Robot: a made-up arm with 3 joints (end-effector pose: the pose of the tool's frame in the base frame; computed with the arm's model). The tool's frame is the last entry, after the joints. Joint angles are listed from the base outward.
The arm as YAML. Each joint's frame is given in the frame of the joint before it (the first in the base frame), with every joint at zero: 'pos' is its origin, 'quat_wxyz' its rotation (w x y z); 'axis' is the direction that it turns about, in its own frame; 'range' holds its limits. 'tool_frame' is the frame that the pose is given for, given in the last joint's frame.
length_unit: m
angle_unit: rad
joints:
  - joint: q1
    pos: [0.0, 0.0, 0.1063]
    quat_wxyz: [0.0, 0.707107, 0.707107, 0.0]
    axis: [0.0, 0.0, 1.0]
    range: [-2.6, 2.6]
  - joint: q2
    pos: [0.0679, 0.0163, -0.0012]
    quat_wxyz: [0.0, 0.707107, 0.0, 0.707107]
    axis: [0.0, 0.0, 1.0]
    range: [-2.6, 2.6]
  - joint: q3
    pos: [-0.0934, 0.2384, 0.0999]
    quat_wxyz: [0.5, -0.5, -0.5, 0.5]
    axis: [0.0, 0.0, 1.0]
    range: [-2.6, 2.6]
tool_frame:
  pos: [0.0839, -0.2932, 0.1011]
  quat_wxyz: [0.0, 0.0, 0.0, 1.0]
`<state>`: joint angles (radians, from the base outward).
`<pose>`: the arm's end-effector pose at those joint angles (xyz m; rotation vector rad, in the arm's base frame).
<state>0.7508 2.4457 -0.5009</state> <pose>0.5166 0.1544 0.0680 0.3147 2.5056 -0.5365</pose>
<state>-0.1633 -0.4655 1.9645</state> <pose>-0.4870 -0.1027 0.0672 -0.4425 -0.3507 2.0824</pose>
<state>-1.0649 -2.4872 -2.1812</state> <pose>-0.1286 -0.0908 -0.0164 2.5451 0.1331 -0.4581</pose>
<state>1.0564 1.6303 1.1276</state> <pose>0.3089 -0.1040 0.6342 1.4472 0.7512 0.0547</pose>
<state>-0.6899 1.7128 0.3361</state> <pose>-0.0590 0.4918 0.4901 -0.3120 1.7450 0.7545</pose>
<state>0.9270 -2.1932 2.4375</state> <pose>-0.0456 -0.1225 -0.3018 -2.3097 0.2585 0.8177</pose>
